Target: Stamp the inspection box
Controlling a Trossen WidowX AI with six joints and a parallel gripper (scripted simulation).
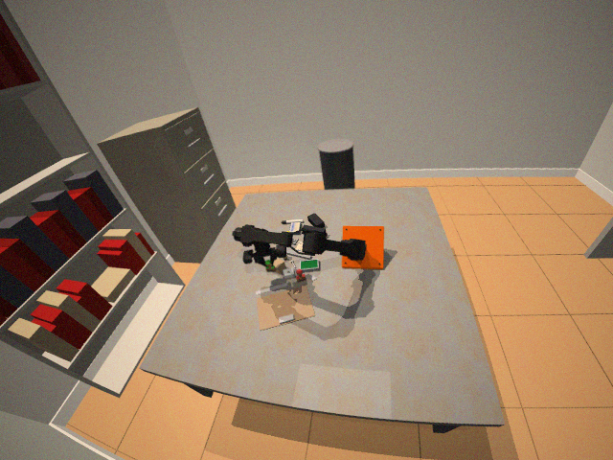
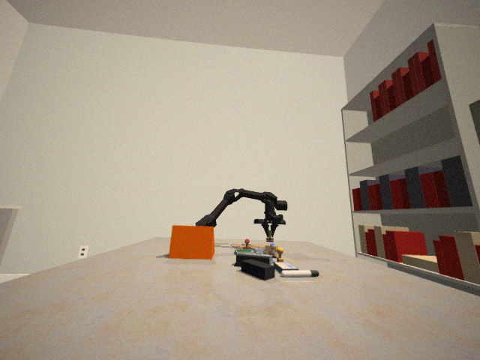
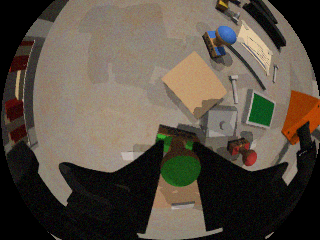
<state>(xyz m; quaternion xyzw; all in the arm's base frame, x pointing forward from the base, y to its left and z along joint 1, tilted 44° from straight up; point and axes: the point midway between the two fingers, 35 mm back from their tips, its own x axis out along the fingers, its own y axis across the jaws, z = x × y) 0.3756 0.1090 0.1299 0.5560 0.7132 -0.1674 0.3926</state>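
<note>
The brown box is 6 cm to the right of my gripper tip and 6 cm below it. From my gripper tip the other things lie so: red-knobbed stamp (13 cm behind, 6 cm below, 1 cm to the right); then blue-knob stamp (13 cm to the right, 6 cm below); then green-knobbed stamp (1 cm below).
</note>
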